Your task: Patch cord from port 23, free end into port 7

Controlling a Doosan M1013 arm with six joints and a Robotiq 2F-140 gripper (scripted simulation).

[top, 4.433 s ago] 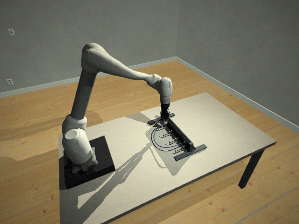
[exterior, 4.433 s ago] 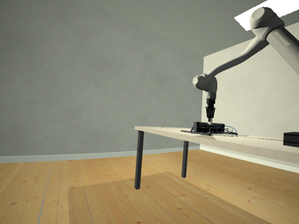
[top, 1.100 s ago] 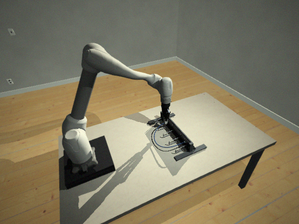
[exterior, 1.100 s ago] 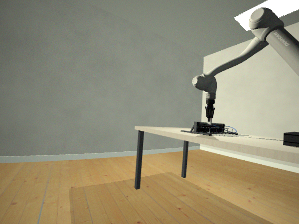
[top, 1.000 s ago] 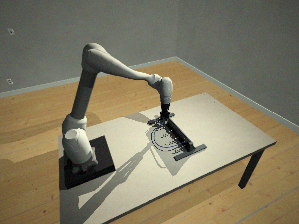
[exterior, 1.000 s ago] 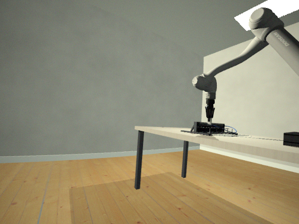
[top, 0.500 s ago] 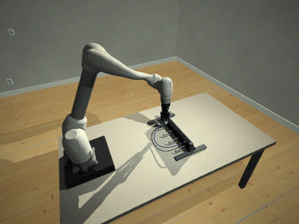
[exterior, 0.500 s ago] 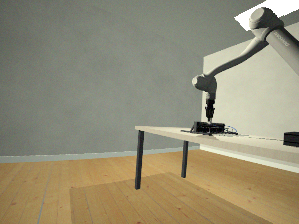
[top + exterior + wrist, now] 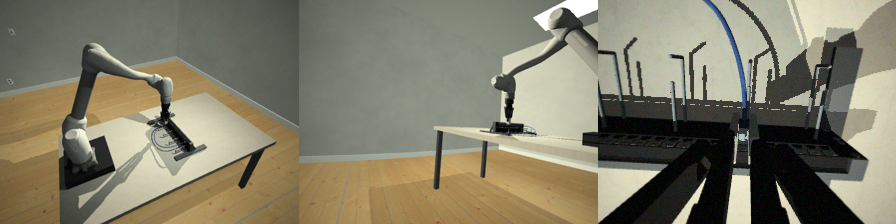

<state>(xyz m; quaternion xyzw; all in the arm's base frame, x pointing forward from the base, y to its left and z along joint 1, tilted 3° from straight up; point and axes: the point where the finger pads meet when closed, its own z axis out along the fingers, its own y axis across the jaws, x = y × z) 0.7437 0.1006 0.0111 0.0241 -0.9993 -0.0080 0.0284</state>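
The cord plug is 10 mm ahead of my hand and 30 mm below it.
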